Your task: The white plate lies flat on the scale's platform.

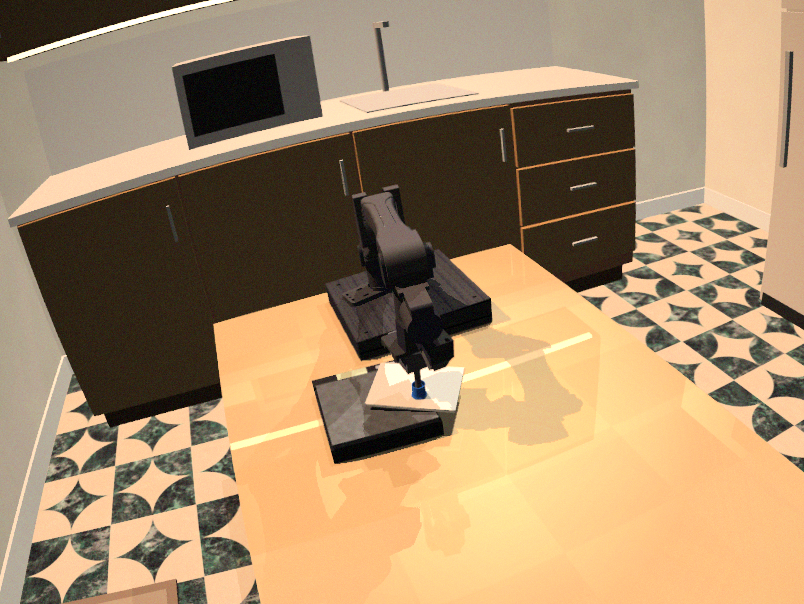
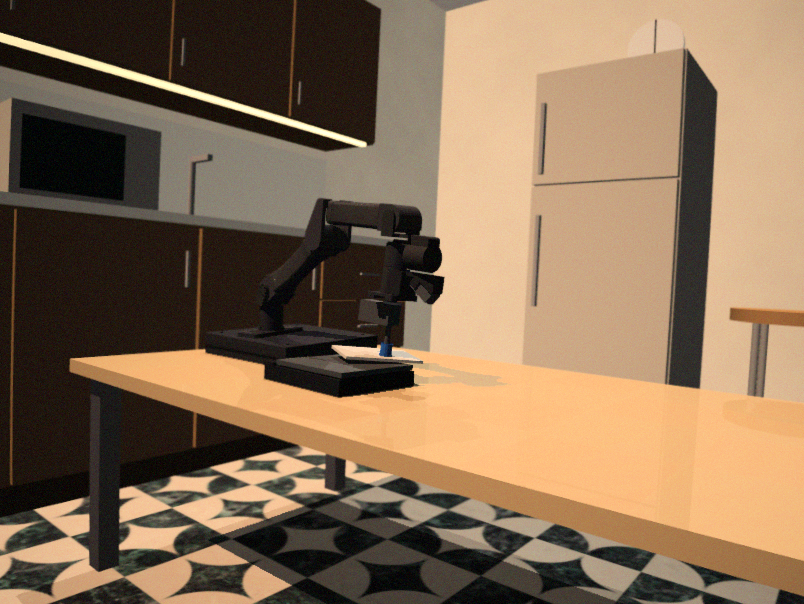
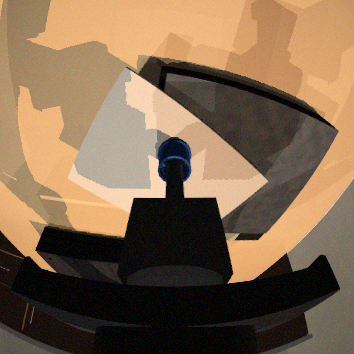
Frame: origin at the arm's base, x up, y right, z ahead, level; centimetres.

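Seen in the pictures: hand, its tool point: [image 1: 419,398] [image 2: 384,360] [image 3: 174,148]; arm's base, origin of its link: [image 1: 382,287] [image 2: 271,333].
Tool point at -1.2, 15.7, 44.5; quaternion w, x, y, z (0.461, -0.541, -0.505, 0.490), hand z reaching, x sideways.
Note:
Pixels of each thing's top centre, then the offset from my tool point to it, as dx, dy, dz. Level surfaces: height alone.
- white plate, centre of its top: [image 3: 165,186] [image 1: 415,381] [image 2: 376,348] +2.1, -1.0, -2.6
- black scale, centre of its top: [image 3: 234,194] [image 1: 371,396] [image 2: 339,361] -0.3, +6.8, -6.9
- orange table, height of its surface: dx -4.7
The white plate [image 1: 443,387] [image 2: 360,352] [image 3: 112,151] is a flat square sheet. It hangs on my blue suction cup [image 1: 419,390] [image 2: 385,350] [image 3: 174,159], which presses on its middle. The plate sits just above the far right part of the black scale [image 1: 363,418] [image 2: 337,373] [image 3: 270,140], roughly level. It covers only part of the grey platform, and one corner juts past the scale's right edge over the table. I cannot tell whether the plate touches the platform.
The scale lies on an orange table [image 1: 552,494] [image 2: 520,416], just in front of the arm's black base [image 1: 464,304] [image 2: 259,340]. Dark kitchen cabinets [image 1: 259,215] and a fridge [image 2: 611,215] stand beyond the table.

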